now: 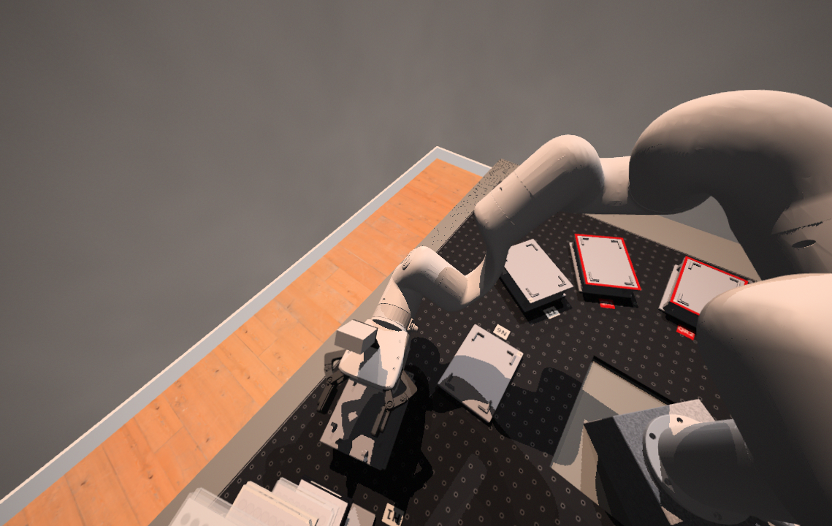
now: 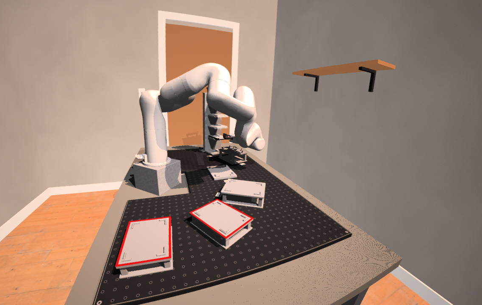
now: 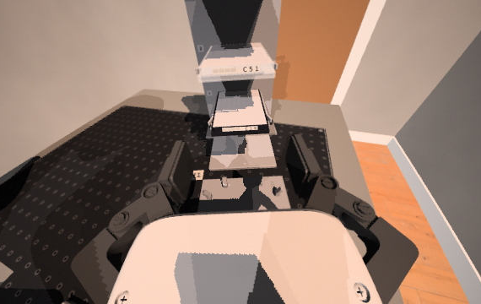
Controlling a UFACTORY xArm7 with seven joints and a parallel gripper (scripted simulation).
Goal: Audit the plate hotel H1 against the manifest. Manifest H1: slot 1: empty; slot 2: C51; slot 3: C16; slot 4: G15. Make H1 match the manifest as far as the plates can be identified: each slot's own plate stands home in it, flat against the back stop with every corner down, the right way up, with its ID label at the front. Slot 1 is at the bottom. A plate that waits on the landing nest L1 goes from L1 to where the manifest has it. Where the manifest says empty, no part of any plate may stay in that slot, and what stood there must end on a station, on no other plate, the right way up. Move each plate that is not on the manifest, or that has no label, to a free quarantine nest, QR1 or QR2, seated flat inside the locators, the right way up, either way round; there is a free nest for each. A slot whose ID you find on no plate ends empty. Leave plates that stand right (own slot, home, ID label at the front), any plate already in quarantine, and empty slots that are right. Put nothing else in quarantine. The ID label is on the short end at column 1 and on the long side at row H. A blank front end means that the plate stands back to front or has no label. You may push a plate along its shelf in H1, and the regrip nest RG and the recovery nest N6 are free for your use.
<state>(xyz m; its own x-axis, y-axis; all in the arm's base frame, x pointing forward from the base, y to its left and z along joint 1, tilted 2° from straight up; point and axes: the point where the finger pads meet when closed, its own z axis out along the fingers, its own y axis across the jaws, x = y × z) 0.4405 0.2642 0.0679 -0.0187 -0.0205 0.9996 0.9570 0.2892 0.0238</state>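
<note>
My gripper is now 15 cm to the right of the white well plate, 12 cm below it and 4 cm past it. From my hand the other things lie so: regrip nest RG (10 cm below, 3 cm to the right, 1 cm ahead); clear plate labelled C51 (15 cm to the left, 4 cm behind, 4 cm above); dark plate (15 cm to the left, 4 cm below, 4 cm behind).
</note>
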